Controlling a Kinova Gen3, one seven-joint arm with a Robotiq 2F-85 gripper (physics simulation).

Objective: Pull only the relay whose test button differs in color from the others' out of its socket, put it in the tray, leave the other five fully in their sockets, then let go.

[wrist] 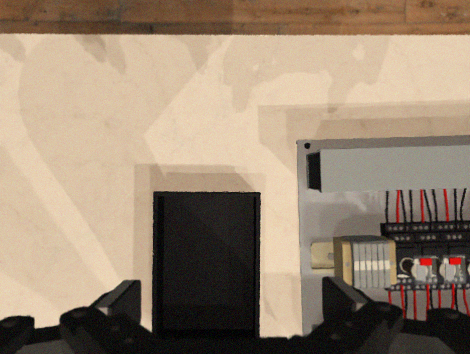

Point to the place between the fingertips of my gripper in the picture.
At 232,298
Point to a relay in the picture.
At 417,266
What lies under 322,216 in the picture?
A grey panel.
